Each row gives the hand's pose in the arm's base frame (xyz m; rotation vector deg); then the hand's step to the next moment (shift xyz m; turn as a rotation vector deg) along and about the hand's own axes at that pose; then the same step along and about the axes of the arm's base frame.
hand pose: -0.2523 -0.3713 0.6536 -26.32 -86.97 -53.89
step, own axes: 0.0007 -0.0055 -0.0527 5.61 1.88 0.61
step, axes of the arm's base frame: 0.0290 -0.0442 -0.0041 -0.04 0.29 5.94
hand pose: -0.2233 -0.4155 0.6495 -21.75 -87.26 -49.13
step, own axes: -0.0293 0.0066 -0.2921 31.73 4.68 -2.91
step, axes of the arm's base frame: 0.2160 -0.1939 -0.0446 0.16 -6.81 31.48
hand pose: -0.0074 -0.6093 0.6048 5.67 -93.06 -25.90
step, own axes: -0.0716 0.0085 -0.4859 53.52 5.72 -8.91
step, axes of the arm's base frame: 0.4825 -0.0802 -0.0459 3.73 -14.40 52.49
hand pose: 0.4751 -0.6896 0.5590 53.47 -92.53 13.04
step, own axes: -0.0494 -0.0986 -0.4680 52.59 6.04 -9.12
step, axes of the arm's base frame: 0.4119 0.2417 0.0554 3.65 -13.65 51.82
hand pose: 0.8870 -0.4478 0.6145 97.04 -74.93 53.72
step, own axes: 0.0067 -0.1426 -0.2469 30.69 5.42 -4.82
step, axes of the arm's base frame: 0.1186 0.2435 0.0894 0.32 -8.73 30.30
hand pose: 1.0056 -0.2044 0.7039 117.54 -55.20 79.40
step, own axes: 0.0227 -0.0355 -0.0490 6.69 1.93 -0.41
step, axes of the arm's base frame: 0.0039 0.0513 0.0392 -0.13 -2.84 6.37
